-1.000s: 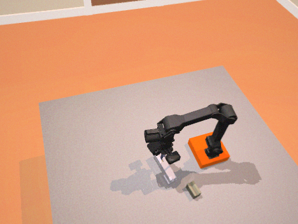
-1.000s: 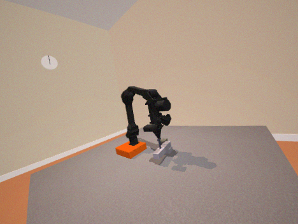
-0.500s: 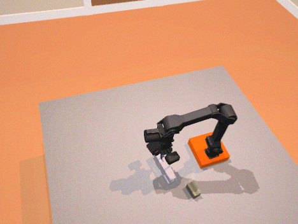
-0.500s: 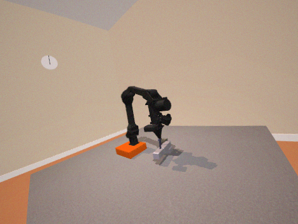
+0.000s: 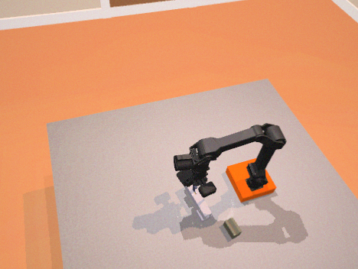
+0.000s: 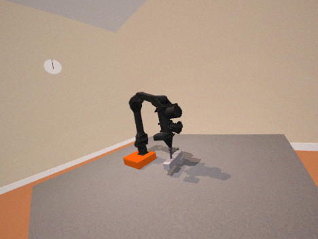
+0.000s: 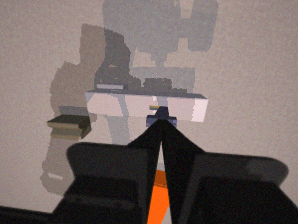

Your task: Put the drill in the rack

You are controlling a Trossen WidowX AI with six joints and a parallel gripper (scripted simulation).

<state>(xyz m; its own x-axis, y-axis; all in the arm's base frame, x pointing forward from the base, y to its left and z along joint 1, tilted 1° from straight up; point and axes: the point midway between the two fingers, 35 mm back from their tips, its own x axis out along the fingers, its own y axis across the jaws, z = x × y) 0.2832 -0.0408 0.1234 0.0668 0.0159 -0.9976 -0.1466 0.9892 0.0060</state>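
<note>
The blue key is 3 cm below my gripper tip. Round my gripper tip: box-like rack: 11 cm behind, 18 cm to the left, 11 cm below; then yellow drill: 1 cm behind, 5 cm to the left, 8 cm below.
</note>
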